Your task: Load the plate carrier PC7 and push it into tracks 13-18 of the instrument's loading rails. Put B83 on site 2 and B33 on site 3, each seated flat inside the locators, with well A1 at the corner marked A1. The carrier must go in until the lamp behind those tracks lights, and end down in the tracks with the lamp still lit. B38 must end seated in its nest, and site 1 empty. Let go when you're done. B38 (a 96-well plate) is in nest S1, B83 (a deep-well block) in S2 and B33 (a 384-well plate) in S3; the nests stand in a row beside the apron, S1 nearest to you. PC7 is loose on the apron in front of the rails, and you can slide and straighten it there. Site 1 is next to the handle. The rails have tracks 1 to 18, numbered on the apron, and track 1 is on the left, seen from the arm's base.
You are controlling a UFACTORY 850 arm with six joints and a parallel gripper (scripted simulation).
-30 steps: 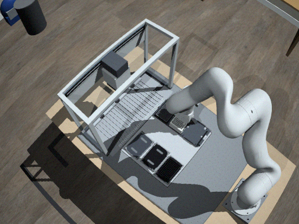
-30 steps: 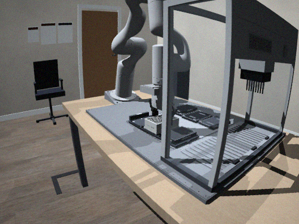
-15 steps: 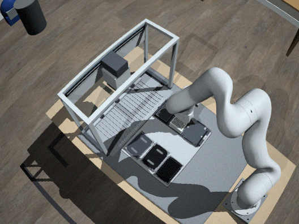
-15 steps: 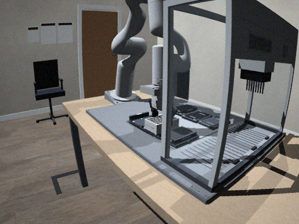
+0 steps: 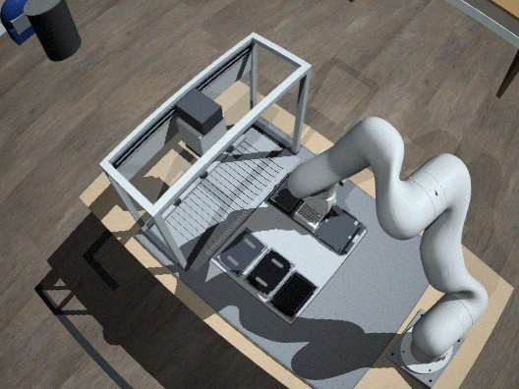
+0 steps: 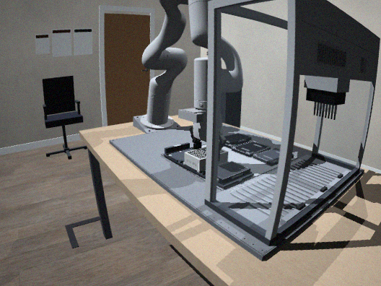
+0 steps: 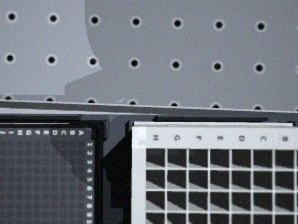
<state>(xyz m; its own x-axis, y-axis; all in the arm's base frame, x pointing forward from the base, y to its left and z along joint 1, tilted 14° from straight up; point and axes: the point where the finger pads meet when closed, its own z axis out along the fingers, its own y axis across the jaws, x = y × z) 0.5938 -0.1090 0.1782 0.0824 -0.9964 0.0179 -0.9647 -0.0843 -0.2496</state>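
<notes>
Right now my hand is 3 cm above the plate carrier PC7 and 1 cm past it. Also, from my hand: nest S2 (26 cm to the left, 4 cm below, 3 cm behind); black plate B38 (26 cm to the left, 14 cm behind, 2 cm below); nest S3 (27 cm to the left, 8 cm ahead, 4 cm below).
</notes>
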